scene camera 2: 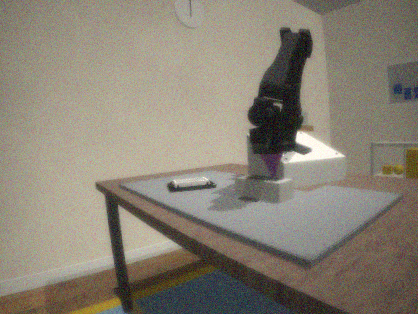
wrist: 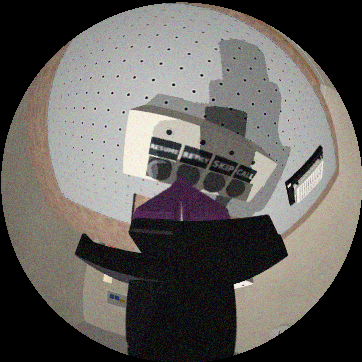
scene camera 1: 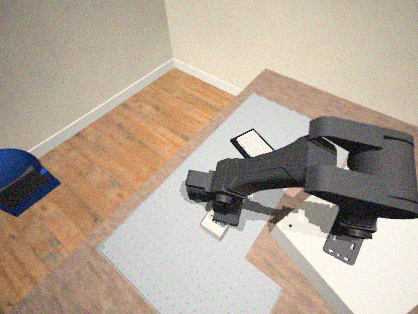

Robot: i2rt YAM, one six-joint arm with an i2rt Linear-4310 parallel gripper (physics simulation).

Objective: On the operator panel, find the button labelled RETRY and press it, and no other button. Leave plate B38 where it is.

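Observation:
The operator panel (scene camera 1: 215,228) (scene camera 2: 265,190) (wrist: 135,145) is a low cream box with four dark round buttons. Its labels read RESUME, RETRY, SKIP and CALL. The RETRY button (wrist: 189,173) is second from the left in the wrist view, below its label (wrist: 195,155). My gripper (scene camera 2: 273,175) (wrist: 181,181) is shut and empty. Its purple tips point down at the panel top and overlap the lower left edge of the RETRY button in the wrist view. Contact cannot be told. A white plate in a black holder (scene camera 1: 255,142) (scene camera 2: 191,183) (wrist: 310,180) lies apart from the panel; its marking is unreadable.
The panel and the plate are on a grey perforated mat (scene camera 1: 175,240) (scene camera 2: 320,225) (wrist: 100,70) on a brown table (scene camera 1: 65,275). A large white sloped box (scene camera 1: 320,275) (scene camera 2: 320,171) stands beside the mat. A blue object (scene camera 1: 20,162) is at the far left.

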